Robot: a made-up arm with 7 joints. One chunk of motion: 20 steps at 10 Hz.
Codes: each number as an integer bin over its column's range. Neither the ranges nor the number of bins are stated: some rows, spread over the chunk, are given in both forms.
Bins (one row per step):
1: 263 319 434 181 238 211
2: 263 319 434 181 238 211
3: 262 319 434 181 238 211
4: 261 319 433 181 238 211
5: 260 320 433 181 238 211
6: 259 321 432 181 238 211
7: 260 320 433 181 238 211
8: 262 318 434 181 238 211
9: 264 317 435 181 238 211
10: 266 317 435 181 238 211
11: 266 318 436 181 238 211
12: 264 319 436 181 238 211
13: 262 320 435 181 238 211
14: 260 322 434 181 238 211
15: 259 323 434 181 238 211
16: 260 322 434 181 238 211
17: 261 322 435 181 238 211
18: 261 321 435 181 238 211
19: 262 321 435 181 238 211
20: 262 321 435 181 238 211
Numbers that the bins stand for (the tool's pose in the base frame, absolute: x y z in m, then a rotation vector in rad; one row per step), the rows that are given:
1: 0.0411 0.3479 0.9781 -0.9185 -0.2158 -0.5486
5: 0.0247 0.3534 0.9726 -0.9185 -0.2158 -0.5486
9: 0.0466 0.3370 0.9836 -0.9185 -0.2158 -0.5486
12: 0.0466 0.3479 0.9890 -0.9185 -0.2158 -0.5486
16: 0.0247 0.3644 0.9781 -0.9185 -0.2158 -0.5486
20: 0.0356 0.3589 0.9836 -0.9185 -0.2158 -0.5486
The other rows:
2: 0.0411 0.3479 0.9781 -0.9185 -0.2158 -0.5486
3: 0.0356 0.3479 0.9781 -0.9185 -0.2158 -0.5486
4: 0.0301 0.3479 0.9726 -0.9185 -0.2158 -0.5486
6: 0.0192 0.3589 0.9671 -0.9185 -0.2158 -0.5486
7: 0.0247 0.3534 0.9726 -0.9185 -0.2158 -0.5486
8: 0.0356 0.3425 0.9781 -0.9185 -0.2158 -0.5486
10: 0.0575 0.3370 0.9836 -0.9185 -0.2158 -0.5486
11: 0.0575 0.3425 0.9890 -0.9185 -0.2158 -0.5486
13: 0.0356 0.3534 0.9836 -0.9185 -0.2158 -0.5486
14: 0.0247 0.3644 0.9781 -0.9185 -0.2158 -0.5486
15: 0.0192 0.3699 0.9781 -0.9185 -0.2158 -0.5486
17: 0.0301 0.3644 0.9836 -0.9185 -0.2158 -0.5486
18: 0.0301 0.3589 0.9836 -0.9185 -0.2158 -0.5486
19: 0.0356 0.3589 0.9836 -0.9185 -0.2158 -0.5486

